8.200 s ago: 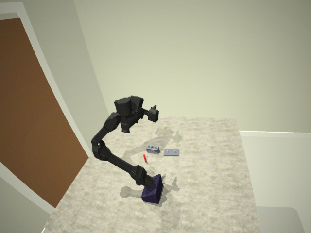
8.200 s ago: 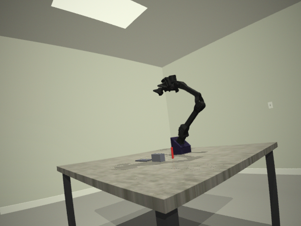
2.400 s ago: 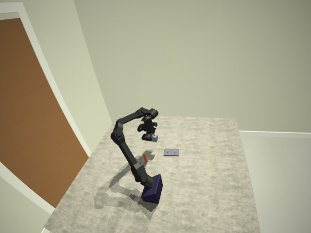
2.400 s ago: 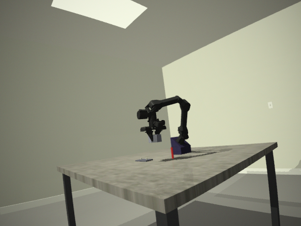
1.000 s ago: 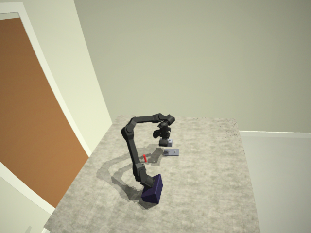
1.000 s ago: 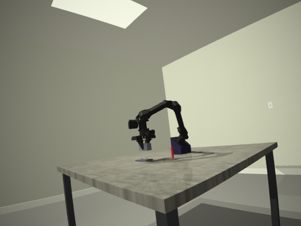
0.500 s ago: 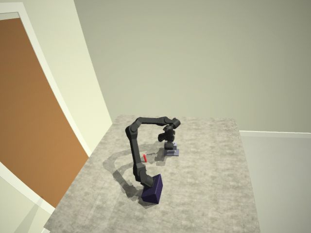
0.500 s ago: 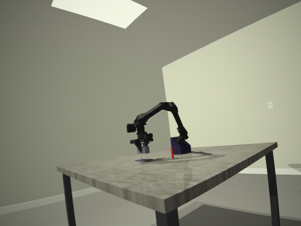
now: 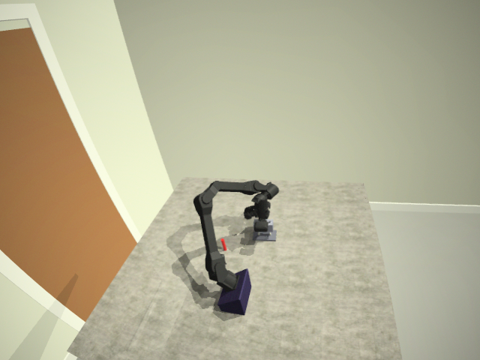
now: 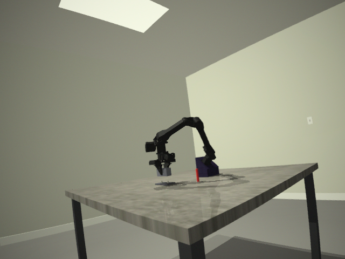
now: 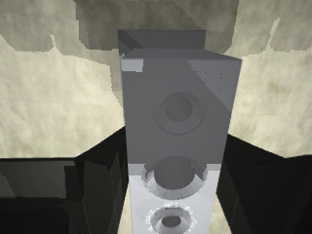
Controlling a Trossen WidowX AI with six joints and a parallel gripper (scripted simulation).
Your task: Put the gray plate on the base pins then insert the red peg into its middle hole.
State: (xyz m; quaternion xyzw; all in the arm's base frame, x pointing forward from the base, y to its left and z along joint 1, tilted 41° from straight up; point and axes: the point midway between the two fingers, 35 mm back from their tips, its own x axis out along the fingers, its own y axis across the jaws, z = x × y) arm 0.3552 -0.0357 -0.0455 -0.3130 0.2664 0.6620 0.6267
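Right now my gripper tip is 3 cm below the gray plate. The rest, counted from my gripper tip: pin base: 5 cm below; red peg: 18 cm to the left, 12 cm behind, 2 cm below.
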